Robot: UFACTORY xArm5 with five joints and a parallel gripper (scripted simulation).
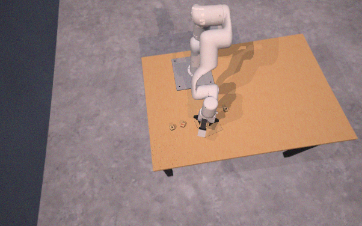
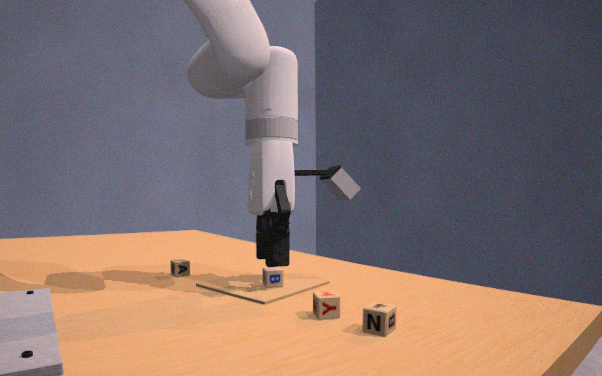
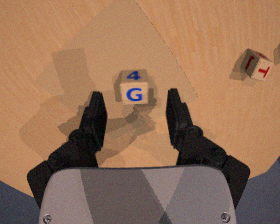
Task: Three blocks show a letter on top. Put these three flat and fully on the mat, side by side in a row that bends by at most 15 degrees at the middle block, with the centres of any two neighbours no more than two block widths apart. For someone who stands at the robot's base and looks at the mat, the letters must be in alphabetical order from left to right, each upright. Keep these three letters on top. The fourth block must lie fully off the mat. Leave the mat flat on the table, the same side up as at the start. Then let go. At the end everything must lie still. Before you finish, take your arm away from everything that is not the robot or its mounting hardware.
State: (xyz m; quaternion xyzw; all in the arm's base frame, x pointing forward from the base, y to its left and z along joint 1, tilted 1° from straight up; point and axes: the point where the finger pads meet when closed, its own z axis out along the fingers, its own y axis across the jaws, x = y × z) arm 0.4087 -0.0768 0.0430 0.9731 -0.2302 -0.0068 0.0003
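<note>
The blue-lettered block is 4 cm below my hand. From my hand the other things lie so: black-lettered block: 4 cm behind, 20 cm to the right, 4 cm below; thin tan mat: 2 cm to the left, 5 cm below; red-lettered block: 4 cm behind, 14 cm to the right, 4 cm below.
</note>
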